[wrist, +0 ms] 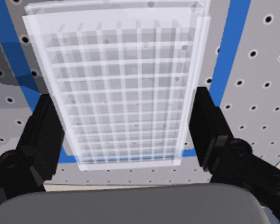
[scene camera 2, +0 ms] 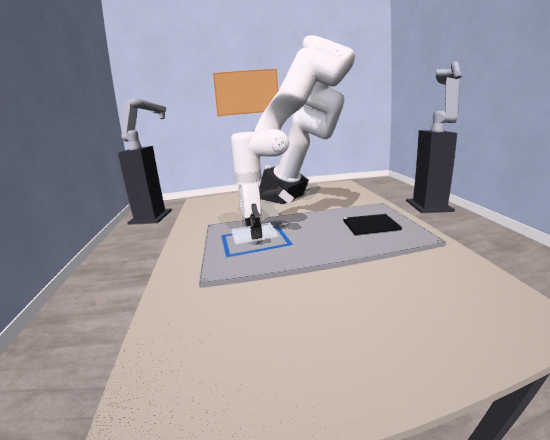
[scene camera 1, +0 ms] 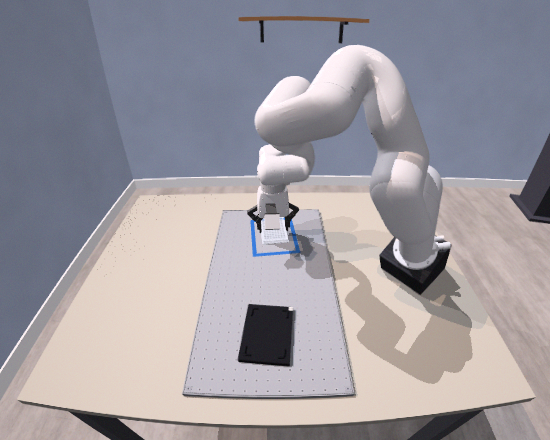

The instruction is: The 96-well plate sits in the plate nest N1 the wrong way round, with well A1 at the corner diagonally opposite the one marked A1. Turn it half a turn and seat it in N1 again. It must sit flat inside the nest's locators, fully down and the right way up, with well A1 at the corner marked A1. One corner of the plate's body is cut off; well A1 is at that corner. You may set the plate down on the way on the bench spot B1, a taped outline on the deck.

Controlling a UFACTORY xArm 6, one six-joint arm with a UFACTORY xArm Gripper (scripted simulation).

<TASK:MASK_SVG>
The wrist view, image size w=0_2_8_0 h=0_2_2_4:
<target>gripper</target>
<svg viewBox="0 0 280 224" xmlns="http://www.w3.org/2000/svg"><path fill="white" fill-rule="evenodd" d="M280 169L255 156L248 142L243 139L234 138L220 107L215 106L207 87L203 86L197 87L189 122L189 131L199 166L203 167L204 172L212 174L211 182L117 189L46 191L43 183L45 180L52 180L52 176L56 173L65 132L50 94L41 94L33 114L28 118L16 149L8 150L0 156L0 224L270 224L262 207L268 207L280 222Z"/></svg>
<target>96-well plate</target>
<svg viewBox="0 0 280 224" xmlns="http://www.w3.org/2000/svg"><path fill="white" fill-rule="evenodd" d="M25 5L26 13L22 17L50 97L80 171L180 165L211 19L211 16L208 14L211 0L49 0L29 2Z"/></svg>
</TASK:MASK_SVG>
